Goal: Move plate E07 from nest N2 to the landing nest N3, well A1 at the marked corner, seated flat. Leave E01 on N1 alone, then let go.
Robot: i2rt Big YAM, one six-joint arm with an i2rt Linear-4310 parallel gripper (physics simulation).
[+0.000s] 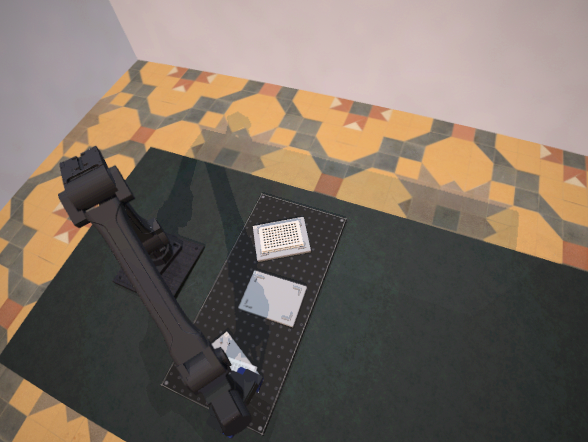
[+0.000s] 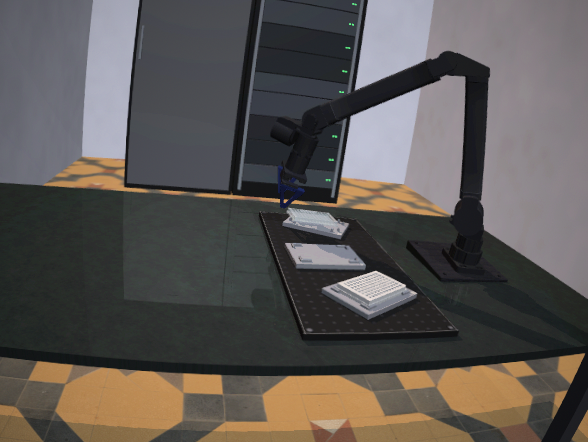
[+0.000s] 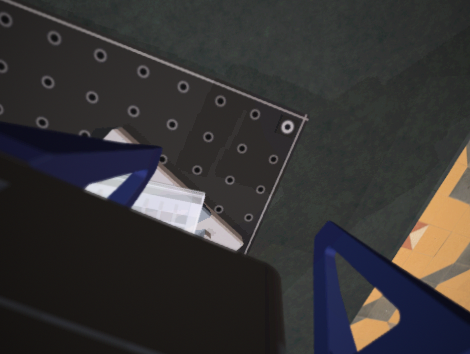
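Note:
A clear plate (image 1: pixel 245 364) (image 2: pixel 312 217) (image 3: pixel 170 207) lies on the far nest (image 1: pixel 222 341) (image 2: pixel 315 232) (image 3: pixel 225 234), shifted towards one end and seemingly tilted; corner stops show bare at the other end. The middle nest (image 1: pixel 272 300) (image 2: pixel 325 256) holds no plate. A white 96-well plate (image 1: pixel 281 236) (image 2: pixel 375 286) sits on the third nest (image 1: pixel 280 256) (image 2: pixel 350 303). Plate and nest labels and well A1 cannot be read. My gripper (image 1: pixel 244 411) (image 2: pixel 285 202) (image 3: pixel 243 195) is open and empty, above and beside the clear plate's outer end. The arm hides part of that plate.
The nests stand in a row on a black perforated board (image 1: pixel 320 235) (image 2: pixel 320 325) (image 3: pixel 200 115) with a raised light edge. The board lies on a dark green table (image 1: pixel 425 325) (image 2: pixel 175 280). The arm's base (image 1: pixel 192 250) (image 2: pixel 485 272) stands beside the board.

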